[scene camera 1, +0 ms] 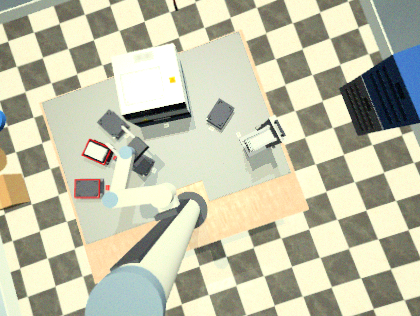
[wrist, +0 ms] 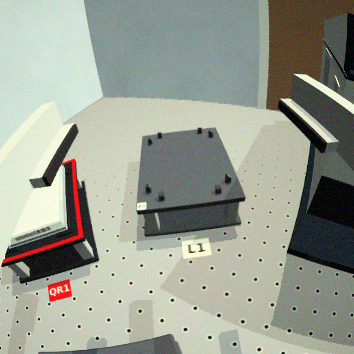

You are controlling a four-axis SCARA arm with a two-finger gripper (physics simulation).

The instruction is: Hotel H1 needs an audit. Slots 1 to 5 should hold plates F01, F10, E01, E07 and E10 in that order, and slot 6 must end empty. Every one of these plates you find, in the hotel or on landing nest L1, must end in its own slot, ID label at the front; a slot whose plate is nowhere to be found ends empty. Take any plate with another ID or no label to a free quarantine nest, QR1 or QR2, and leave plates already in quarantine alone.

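Places are measured from the arm's base along level axes (x ahead, y left, z up), in millimetres.
Pixels of known places: gripper, between the fingertips: [scene camera 1: 114,135] [wrist: 176,96].
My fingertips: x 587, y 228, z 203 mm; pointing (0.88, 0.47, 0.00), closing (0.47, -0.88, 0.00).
Behind a point stands the place of what it marks.
My gripper [scene camera 1: 120,139] @(y 228, x 587, z 203 mm) [wrist: 176,96] @(y 228, x 587, z 203 mm) is open, with nothing between its fingers. It is between the quarantine nest QR1 and the white machine. Landing nest L1 [scene camera 1: 113,123] @(y 276, x 711, z 62 mm) [wrist: 187,167] @(y 277, x 698, z 63 mm) is a dark grey stand with small corner pegs, and its top is bare. QR1 [scene camera 1: 109,156] @(y 393, x 522, z 18 mm) [wrist: 78,210] @(y 369, x 586, z 63 mm), a red-rimmed nest, bears a white plate [scene camera 1: 96,151] @(y 432, x 568, z 77 mm) [wrist: 42,210] @(y 402, x 558, z 77 mm); its ID is unreadable. Quarantine nest QR2 [scene camera 1: 88,188] @(y 564, x 359, z 63 mm), red-rimmed, shows a bare dark top. The hotel [scene camera 1: 274,129] @(y -618, x 296, z 309 mm) stands at the right table edge, with a pale plate-like top; its slots are hidden from above.
A big white machine [scene camera 1: 145,82] @(y -56, x 789, z 259 mm) stands at the back; its dark front [wrist: 327,240] @(y 97, x 637, z 56 mm) is at the right of the wrist view. One dark nest [scene camera 1: 220,114] @(y -410, x 527, z 63 mm) stands right of it. Another dark nest [scene camera 1: 143,165] @(y 176, x 381, z 63 mm) [wrist: 115,346] @(y 247, x 480, z 63 mm) lies partly under the arm [scene camera 1: 140,195] @(y 126, x 206, z 364 mm).
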